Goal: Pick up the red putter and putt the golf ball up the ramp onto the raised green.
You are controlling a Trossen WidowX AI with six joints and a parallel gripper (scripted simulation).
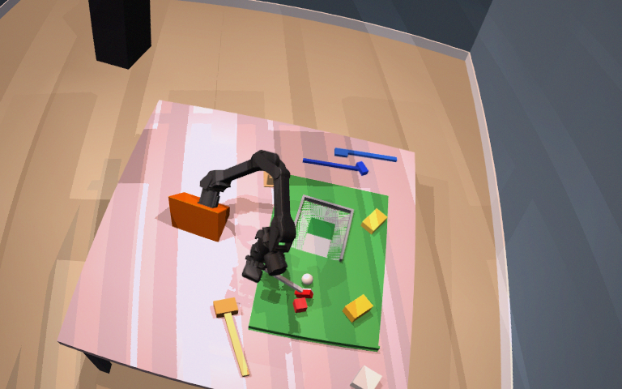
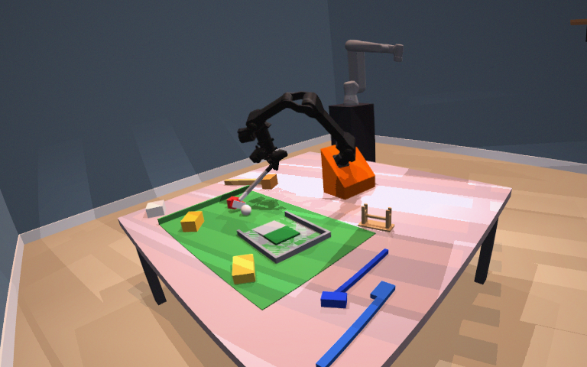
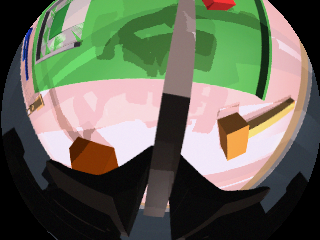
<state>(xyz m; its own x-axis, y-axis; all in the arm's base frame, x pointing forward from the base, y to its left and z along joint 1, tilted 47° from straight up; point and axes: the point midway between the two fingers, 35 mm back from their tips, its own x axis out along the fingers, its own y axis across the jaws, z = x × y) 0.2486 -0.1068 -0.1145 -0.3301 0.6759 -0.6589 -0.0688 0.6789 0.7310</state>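
Right now my gripper tip is 110 mm short of the red putter, 10 mm to the right of it and 30 mm above it. From my gripper tip the other things lie so: red cube 210 mm ahead, 30 mm to the right, 100 mm below; then white golf ball 200 mm ahead, 80 mm to the left, 100 mm below.
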